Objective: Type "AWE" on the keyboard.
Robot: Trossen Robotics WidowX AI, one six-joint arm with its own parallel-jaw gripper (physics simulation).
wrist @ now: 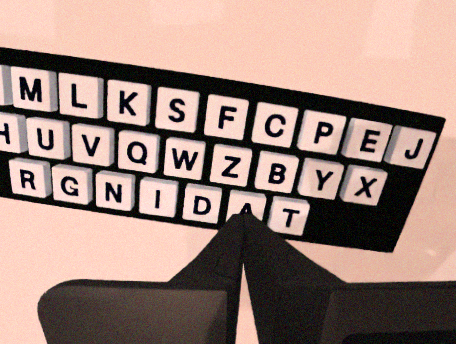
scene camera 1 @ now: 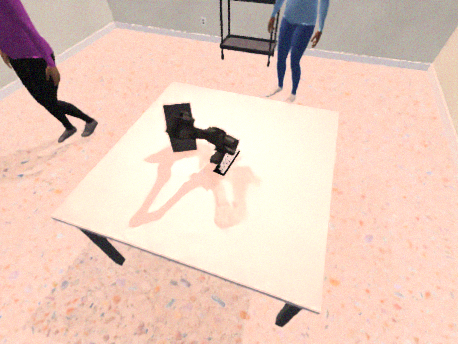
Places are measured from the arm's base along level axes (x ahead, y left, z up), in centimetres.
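Pixels of known places: gripper, fingertip midpoint: [wrist: 241,223] [scene camera 1: 221,160].
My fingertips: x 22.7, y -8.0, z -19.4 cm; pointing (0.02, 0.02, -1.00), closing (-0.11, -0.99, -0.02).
Observation:
Behind a point stands the place of what it marks.
The black keyboard [scene camera 1: 228,162] @(y -8.3, x 26.8, z -20.0 cm) [wrist: 350,225] @(y -13.3, x 21.5, z -20.5 cm) with white letter keys lies on the table, slanting down to the right in the wrist view. My gripper [wrist: 241,223] @(y -8.0, x 22.7, z -19.4 cm) is shut and empty. Its tips cover the lower part of the A key [wrist: 246,201] @(y -8.3, x 23.4, z -20.0 cm) in the bottom row; whether they touch it I cannot tell. The D key [wrist: 202,204] @(y -6.3, x 23.4, z -20.0 cm) is to the left of the tips and the T key [wrist: 288,217] @(y -10.2, x 22.5, z -20.0 cm) to the right. The W key [wrist: 184,159] @(y -5.8, x 25.6, z -20.0 cm) is in the middle row, up and left of the tips. The E key [wrist: 369,139] @(y -13.6, x 25.8, z -20.0 cm) is in the top row, near the right end beside J.
The white table [scene camera 1: 280,215] @(y -35.0, x 59.2, z -21.8 cm) carries the arm's black base plate [scene camera 1: 185,144] @(y -3.3, x -0.4, z -16.3 cm) behind and left of the keyboard. Shadows of the arm fall across the table top. One person stands beyond the far edge and another to the left. A black shelf cart [scene camera 1: 247,50] stands near the back wall.

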